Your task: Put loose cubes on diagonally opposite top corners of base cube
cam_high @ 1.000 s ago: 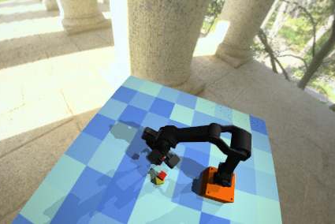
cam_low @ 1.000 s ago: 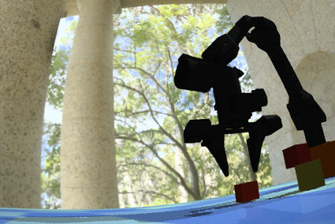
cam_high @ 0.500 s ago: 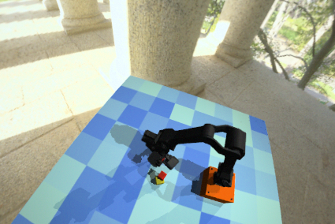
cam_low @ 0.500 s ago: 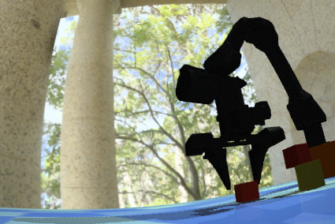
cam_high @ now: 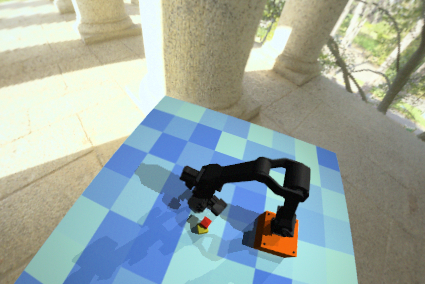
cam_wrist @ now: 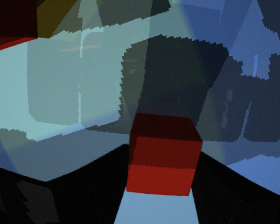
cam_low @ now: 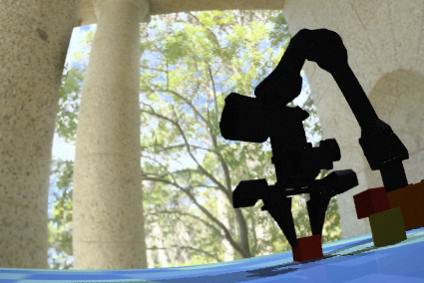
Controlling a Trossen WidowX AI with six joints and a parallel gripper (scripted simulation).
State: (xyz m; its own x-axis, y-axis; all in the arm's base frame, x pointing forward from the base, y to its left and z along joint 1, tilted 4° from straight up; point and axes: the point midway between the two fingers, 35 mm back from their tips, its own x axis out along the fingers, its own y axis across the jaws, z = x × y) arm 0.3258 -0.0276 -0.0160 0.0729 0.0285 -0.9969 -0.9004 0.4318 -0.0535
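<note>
Now: the yellow base cube 3 cm behind my gripper tip and 11 cm to the left of it.
</note>
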